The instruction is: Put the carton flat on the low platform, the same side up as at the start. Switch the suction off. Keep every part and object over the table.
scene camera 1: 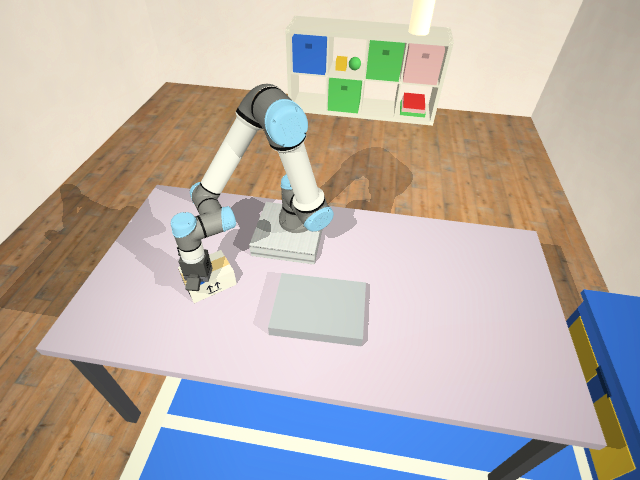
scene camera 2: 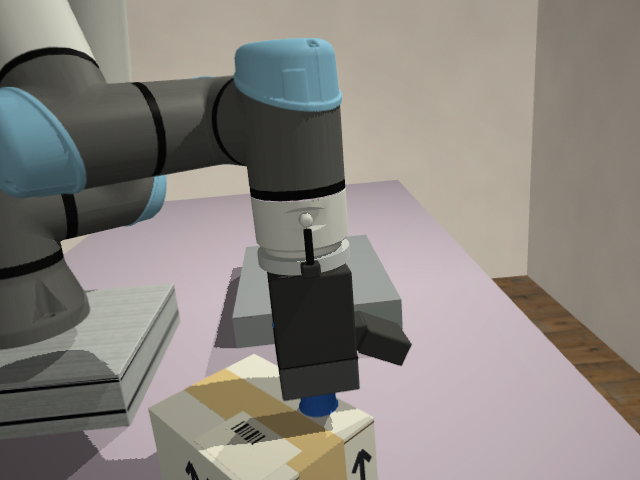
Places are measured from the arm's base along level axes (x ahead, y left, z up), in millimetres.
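Pixels of known places: hand, tool point: (scene camera 1: 201, 282) (scene camera 2: 319, 416); arm's base, link origin: (scene camera 1: 296, 220) (scene camera 2: 30, 322).
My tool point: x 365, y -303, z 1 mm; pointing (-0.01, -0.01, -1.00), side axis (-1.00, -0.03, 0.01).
For each thing: its top centre in the pictures, then the offset to it from my tool point. Level surfaces: height alone.
- carton, top centre: (scene camera 2: 256, 411) (scene camera 1: 205, 268) 55 mm back, 2 mm left, 13 mm up
- low platform, top centre: (scene camera 2: 310, 268) (scene camera 1: 319, 303) 36 mm ahead, 432 mm left, 22 mm down
- table, surface height: 70 mm down
The carton (scene camera 1: 225, 282) (scene camera 2: 268, 428) is white with tan tape and a barcode label on top. It stands upright on the table, left of the low platform in scene camera 1, with its side arrows pointing up. Its lower part is cut off in scene camera 2. My gripper (scene camera 1: 202, 282) (scene camera 2: 318, 408) has its blue suction cup pressed on the carton's top, near one corner, and the cup looks squashed. The low platform (scene camera 1: 320, 307) (scene camera 2: 374, 279) is a flat grey block apart from the carton, with a bare top.
The robot's base stands on a ribbed grey plinth (scene camera 1: 284, 243) (scene camera 2: 139, 320) behind the carton and platform. The table (scene camera 1: 439, 320) (scene camera 2: 465, 372) has its edges around these things. A blue and yellow cabinet (scene camera 1: 615, 330) stands beyond its right end. A shelf unit (scene camera 1: 361, 29) stands at the far wall.
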